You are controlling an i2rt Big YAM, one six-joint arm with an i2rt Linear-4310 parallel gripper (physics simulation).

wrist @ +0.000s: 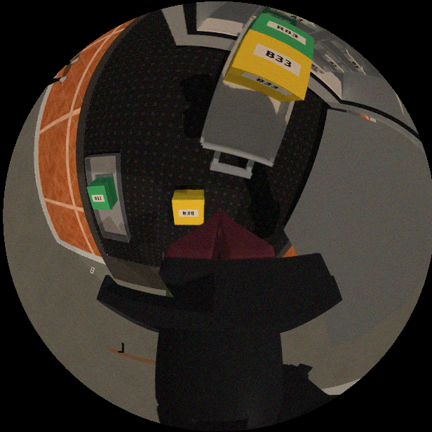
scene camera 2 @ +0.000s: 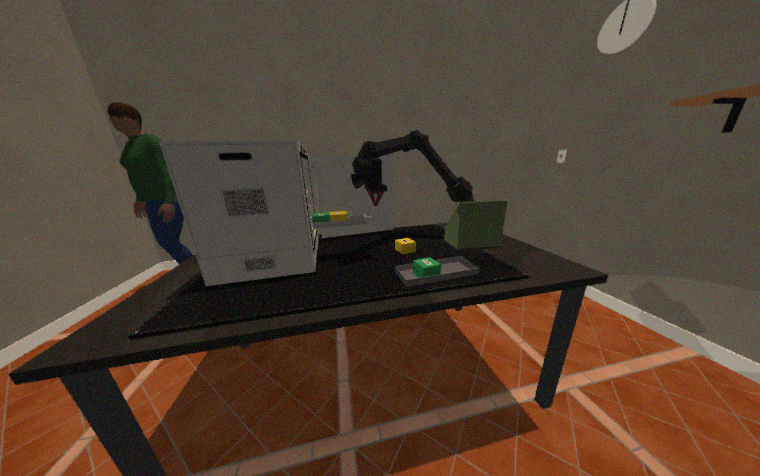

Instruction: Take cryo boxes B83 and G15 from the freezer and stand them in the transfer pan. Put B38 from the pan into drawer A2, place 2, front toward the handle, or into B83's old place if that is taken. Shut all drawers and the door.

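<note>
My gripper (scene camera 2: 375, 202) (wrist: 219, 215) is shut and empty, above the table beyond the handle end of a pulled-out drawer (scene camera 2: 357, 221) (wrist: 242, 120). That drawer holds yellow box B33 (scene camera 2: 339, 215) (wrist: 274, 59) and, behind it, a green box (scene camera 2: 321, 217) (wrist: 284, 34) whose label looks like R83. Another green box is partly hidden farther back. Yellow box B38 (scene camera 2: 404, 245) (wrist: 188, 210) sits on the black mat, between pan and gripper in the wrist view. A green box (scene camera 2: 426, 266) (wrist: 102, 194), seemingly B83, stands in the transfer pan (scene camera 2: 459, 271) (wrist: 115, 232). I cannot make out G15.
The white freezer (scene camera 2: 246, 168) stands at the left in the scene view. Its door (scene camera 2: 336, 179) (wrist: 370, 200) is open. More drawer fronts show inside it in the wrist view. A green slanted block (scene camera 2: 479, 224) stands near the arm base. A person (scene camera 2: 148, 173) is behind the freezer.
</note>
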